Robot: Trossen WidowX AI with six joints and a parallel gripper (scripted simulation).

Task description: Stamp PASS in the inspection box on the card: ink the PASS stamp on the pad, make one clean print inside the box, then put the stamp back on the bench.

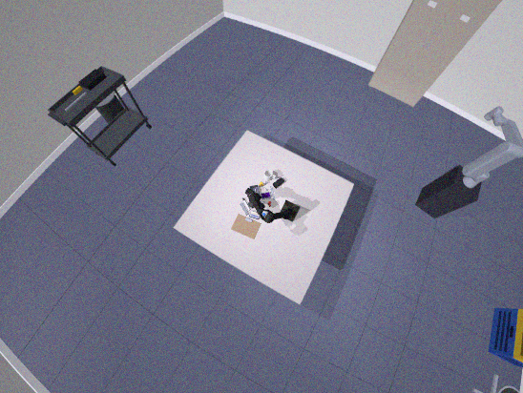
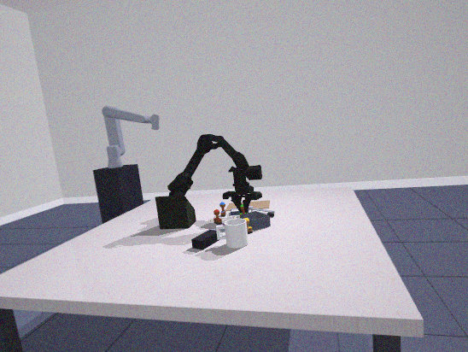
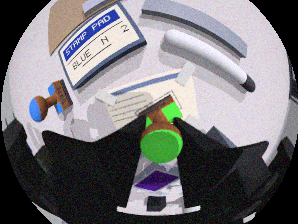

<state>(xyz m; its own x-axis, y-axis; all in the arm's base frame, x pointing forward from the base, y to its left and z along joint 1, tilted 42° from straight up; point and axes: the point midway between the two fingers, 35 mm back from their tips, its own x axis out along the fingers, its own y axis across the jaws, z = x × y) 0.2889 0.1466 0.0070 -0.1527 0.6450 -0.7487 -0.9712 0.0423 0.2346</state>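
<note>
Right now the cream card is 3 cm below my gripper tip and 1 cm behind it. Also, from my gripper tip: red-knobbed stamp (10 cm behind, 8 cm to the right); grey bar (10 cm to the left, 6 cm ahead, 2 cm below); marker (9 cm ahead, 4 cm to the left, 2 cm below).
</note>
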